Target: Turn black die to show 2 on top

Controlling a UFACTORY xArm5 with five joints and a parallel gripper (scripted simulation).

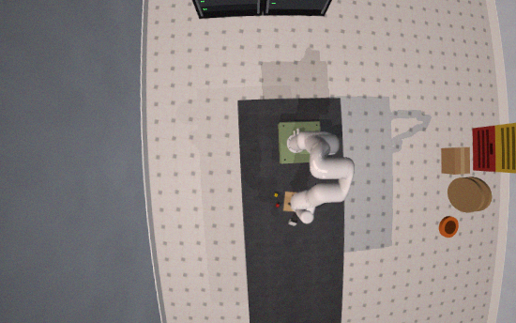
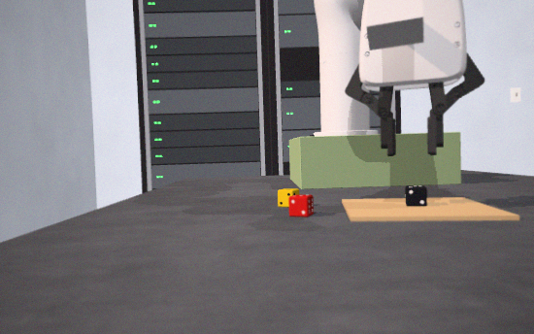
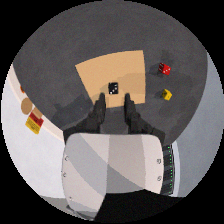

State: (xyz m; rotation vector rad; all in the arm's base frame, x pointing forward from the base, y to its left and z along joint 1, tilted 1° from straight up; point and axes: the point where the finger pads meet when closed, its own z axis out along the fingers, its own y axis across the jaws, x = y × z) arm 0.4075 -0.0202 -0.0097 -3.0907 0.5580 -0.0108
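Now: hand 6 cm above the black die. The rest, counted from my hand: tan mat: 7 cm below; then red die: 1 cm ahead, 12 cm to the right, 7 cm below; then yellow die: 6 cm behind, 12 cm to the right, 7 cm below.
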